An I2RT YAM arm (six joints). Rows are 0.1 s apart.
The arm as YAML. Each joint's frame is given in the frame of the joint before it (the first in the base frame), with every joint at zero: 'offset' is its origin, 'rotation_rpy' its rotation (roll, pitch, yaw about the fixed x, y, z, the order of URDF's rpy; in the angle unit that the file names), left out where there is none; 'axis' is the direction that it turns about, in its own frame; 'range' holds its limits. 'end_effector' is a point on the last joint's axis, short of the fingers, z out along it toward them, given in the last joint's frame.
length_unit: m
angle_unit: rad
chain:
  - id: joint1
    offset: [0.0, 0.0, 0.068]
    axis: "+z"
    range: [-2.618, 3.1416]
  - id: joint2
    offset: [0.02, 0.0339, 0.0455]
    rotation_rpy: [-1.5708, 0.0, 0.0]
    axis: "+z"
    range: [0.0, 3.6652]
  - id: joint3
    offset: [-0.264, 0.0, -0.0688]
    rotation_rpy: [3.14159, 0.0, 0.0]
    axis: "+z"
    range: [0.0, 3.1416]
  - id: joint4
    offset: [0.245, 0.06, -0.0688]
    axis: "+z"
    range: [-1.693, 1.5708]
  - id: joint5
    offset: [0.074, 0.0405, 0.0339]
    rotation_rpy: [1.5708, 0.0, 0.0]
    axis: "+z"
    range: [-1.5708, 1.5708]
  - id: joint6
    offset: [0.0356, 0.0, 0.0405]
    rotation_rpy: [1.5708, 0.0, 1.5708]
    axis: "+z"
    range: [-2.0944, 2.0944]
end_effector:
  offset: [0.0, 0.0, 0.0]
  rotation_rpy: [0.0, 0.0, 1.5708]
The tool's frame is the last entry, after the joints.
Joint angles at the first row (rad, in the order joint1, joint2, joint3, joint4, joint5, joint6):
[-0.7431, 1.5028, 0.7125, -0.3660, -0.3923, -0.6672]
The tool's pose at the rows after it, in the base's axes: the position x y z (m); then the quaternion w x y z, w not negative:
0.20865 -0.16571 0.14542 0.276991 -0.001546 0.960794 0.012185
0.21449 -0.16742 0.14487 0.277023 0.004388 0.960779 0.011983
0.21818 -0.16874 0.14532 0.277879 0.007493 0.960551 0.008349
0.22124 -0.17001 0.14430 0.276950 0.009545 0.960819 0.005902
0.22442 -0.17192 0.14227 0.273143 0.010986 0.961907 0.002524
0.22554 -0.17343 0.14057 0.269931 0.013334 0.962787 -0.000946
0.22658 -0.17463 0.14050 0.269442 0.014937 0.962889 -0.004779
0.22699 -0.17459 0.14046 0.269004 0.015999 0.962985 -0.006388
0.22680 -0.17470 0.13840 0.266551 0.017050 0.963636 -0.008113
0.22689 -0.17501 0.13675 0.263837 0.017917 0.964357 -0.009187
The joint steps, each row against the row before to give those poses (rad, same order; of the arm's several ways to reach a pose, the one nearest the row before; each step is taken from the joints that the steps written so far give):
[0.0225, 0.0239, 0.0126, 0.0228, 0.0139, 0.0262]
[0.0103, 0.0213, 0.0169, 0.0105, 0.0072, 0.0223]
[0.0062, 0.0104, 0.0108, 0.0088, 0.0086, 0.0124]
[0.0046, 0.0135, 0.0082, 0.0086, 0.0078, 0.0076]
[0.0035, 0.0186, 0.0103, 0.0071, 0.0120, 0.0035]
[-0.0004, 0.0108, 0.0038, 0.0059, 0.0102, 0.0019]
[0.0000, 0.0047, 0.0040, 0.0047, 0.0074, 0.0023]
[0.0015, 0.0006, 0.0002, 0.0023, 0.0042, 0.0031]
[0.0000, 0.0051, -0.0038, 0.0067, 0.0061, 0.0004]
[0.0000, 0.0057, -0.0008, 0.0033, 0.0052, 0.0000]

